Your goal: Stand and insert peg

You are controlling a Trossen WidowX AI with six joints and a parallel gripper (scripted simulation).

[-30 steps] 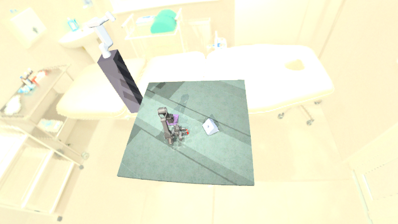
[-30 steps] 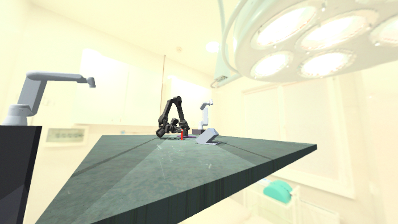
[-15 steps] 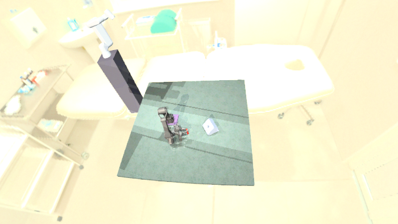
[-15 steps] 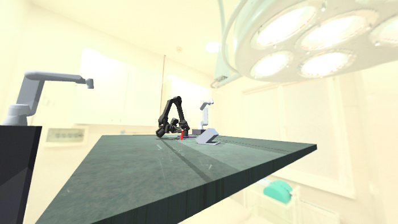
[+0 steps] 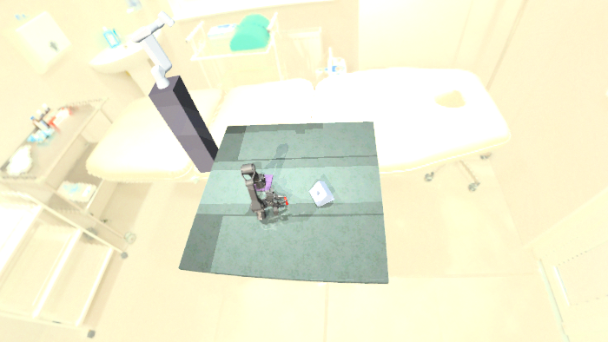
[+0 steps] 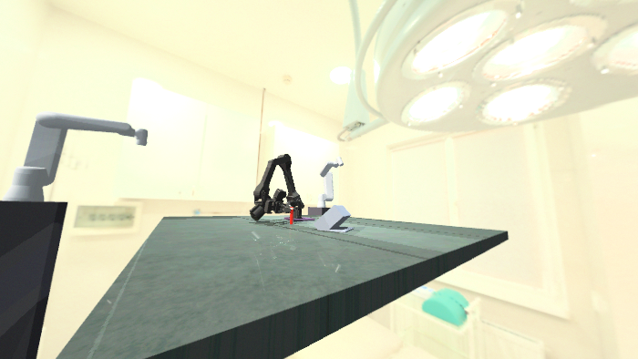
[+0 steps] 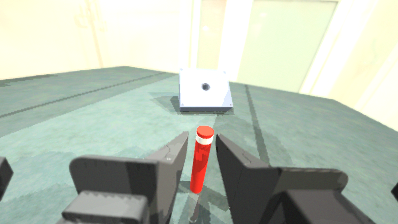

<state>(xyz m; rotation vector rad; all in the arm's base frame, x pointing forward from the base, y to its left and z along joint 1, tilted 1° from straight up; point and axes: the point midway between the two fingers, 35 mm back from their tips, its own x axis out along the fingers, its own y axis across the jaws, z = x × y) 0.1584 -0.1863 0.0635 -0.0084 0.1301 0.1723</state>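
My gripper tip is 1 cm past the red peg and 1 cm above it. Round my gripper tip: sloped panel 23 cm ahead, 3 cm to the left, 3 cm below.
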